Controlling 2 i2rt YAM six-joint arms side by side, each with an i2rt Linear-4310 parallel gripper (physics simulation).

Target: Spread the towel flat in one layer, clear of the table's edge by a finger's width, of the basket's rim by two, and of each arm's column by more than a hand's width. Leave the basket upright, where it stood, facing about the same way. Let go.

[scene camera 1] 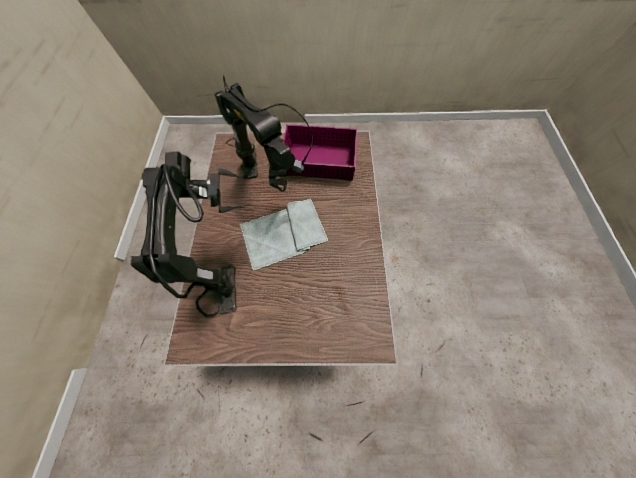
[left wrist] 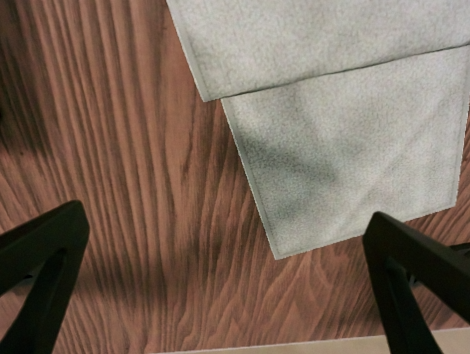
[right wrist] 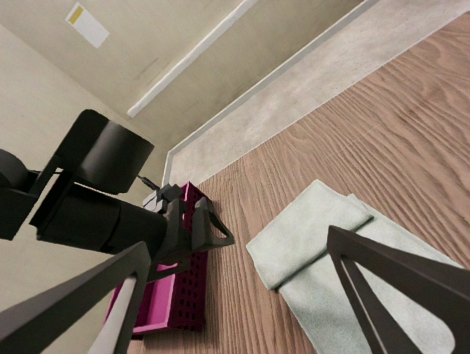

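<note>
The pale green towel (scene camera 1: 267, 239) (left wrist: 360, 150) (right wrist: 345, 295) lies on the table near its middle. Its end away from the arms is folded back over it as a flap (scene camera 1: 308, 223) (left wrist: 325, 37) (right wrist: 310, 232), with a bit of the lower layer showing past the flap's side. The magenta basket (scene camera 1: 321, 171) (right wrist: 187, 295) stands upright near the table's far end. My left gripper (scene camera 1: 278, 184) (left wrist: 229, 220) is open and points down above the table, between basket and towel. My right gripper (scene camera 1: 239, 190) is open and empty, raised near the arms' side of the table.
The wooden table (scene camera 1: 318, 308) (left wrist: 125, 125) (right wrist: 400, 100) carries both arms' columns on one long side: the left arm's column (scene camera 1: 247, 159) near the basket, the right arm's column (scene camera 1: 227, 287) farther down. The left arm (right wrist: 130, 225) reaches past the basket in the right wrist view.
</note>
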